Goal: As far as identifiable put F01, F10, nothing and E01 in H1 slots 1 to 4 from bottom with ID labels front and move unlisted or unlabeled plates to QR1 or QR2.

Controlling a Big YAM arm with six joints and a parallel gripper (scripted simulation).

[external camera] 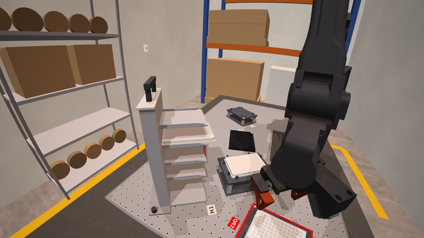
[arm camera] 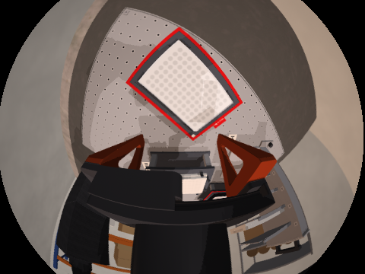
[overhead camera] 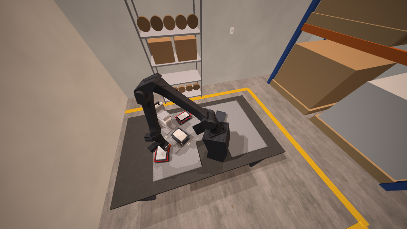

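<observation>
My hand is 100 mm short of the dark regrip nest, 140 mm to the left of it and 50 mm above it. Also, from my hand: H1 deck label: 160 mm ahead, 10 mm to the left, 110 mm below; then quarantine nest QR2: 20 mm behind, 50 mm to the left, 70 mm below; then plate hotel H1: 320 mm ahead, 10 mm to the left, 40 mm above.
</observation>
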